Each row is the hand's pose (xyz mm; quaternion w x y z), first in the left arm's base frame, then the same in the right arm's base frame.
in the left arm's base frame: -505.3 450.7 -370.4 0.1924 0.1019 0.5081 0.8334
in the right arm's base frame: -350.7 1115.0 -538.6 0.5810 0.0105 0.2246 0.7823
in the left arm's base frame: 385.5 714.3 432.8 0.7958 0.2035 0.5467 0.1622
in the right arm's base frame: -237.0 678.3 603.6 0.8961 0.4211 0.1343 0.0404
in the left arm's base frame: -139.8 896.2 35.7 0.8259 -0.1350 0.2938 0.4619
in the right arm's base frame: -200.8 1185.0 146.7 0.9874 -0.0485 -0.0365 0.1462
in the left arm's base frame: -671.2 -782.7 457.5 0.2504 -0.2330 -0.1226 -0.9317
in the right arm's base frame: -1562.3 240.7 -584.0 0.0784 -0.0957 -0.0277 0.9919
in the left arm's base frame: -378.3 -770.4 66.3 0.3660 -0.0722 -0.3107 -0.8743
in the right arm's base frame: -1123.5 83.7 -731.5 0.0440 -0.1767 0.2345 0.9549
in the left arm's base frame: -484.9 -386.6 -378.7 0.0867 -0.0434 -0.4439 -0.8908
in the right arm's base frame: -715.6 471.5 -931.4 0.3421 -0.1225 0.2680 0.8923
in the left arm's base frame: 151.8 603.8 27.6 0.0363 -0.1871 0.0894 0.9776
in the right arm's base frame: -156.5 774.4 139.6 0.3984 -0.4463 -0.0237 0.8009
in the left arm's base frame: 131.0 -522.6 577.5 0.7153 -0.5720 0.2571 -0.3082
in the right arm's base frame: -1048.6 -96.2 6.1 0.7018 -0.2124 0.2230 -0.6423
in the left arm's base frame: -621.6 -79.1 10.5 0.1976 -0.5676 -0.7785 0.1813
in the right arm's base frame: -914.6 767.3 -560.4 0.0665 -0.7732 -0.5963 -0.2056
